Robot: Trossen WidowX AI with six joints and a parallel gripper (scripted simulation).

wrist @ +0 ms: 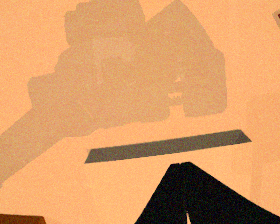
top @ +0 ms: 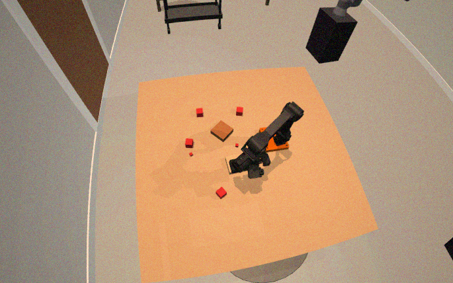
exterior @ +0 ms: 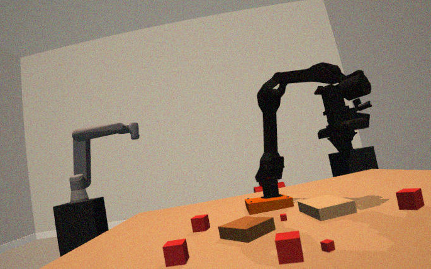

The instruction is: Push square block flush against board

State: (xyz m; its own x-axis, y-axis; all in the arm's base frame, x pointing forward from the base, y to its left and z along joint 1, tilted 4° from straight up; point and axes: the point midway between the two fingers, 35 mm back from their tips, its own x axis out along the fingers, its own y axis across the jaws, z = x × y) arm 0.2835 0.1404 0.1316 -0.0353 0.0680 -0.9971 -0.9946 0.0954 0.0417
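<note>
The brown square block lies 2 cm ahead of my gripper tip, 32 cm to the right of it and 11 cm below it. From my gripper tip the other things lie so: pale tan board: 1 cm behind, 9 cm to the right, 11 cm below.
</note>
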